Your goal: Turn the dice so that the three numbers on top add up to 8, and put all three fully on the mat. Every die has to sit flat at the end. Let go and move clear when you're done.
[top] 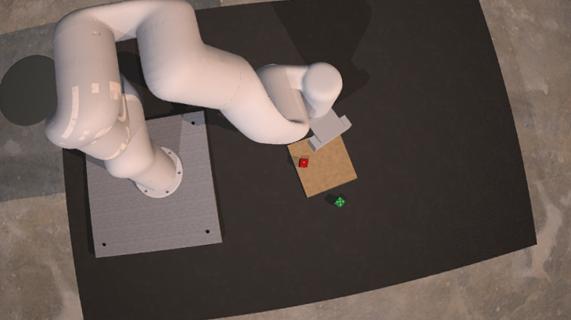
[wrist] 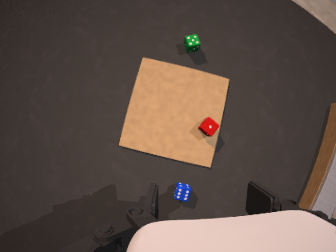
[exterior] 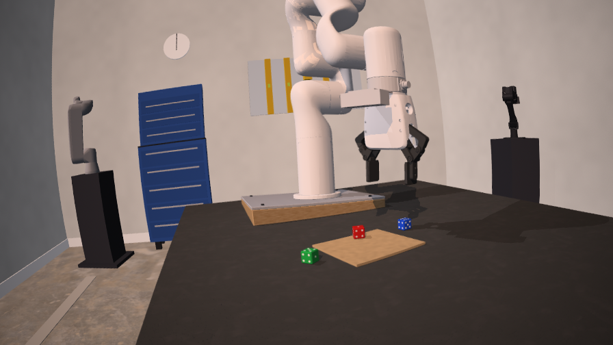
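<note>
Right now my hand is 90 mm above the blue die and 30 mm to the right of it. Round my hand: tan mat (100 mm below, 70 mm to the right, 70 mm ahead); green die (170 mm to the right, 110 mm ahead, 90 mm below); red die (90 mm below, 70 mm to the right, 20 mm ahead).
</note>
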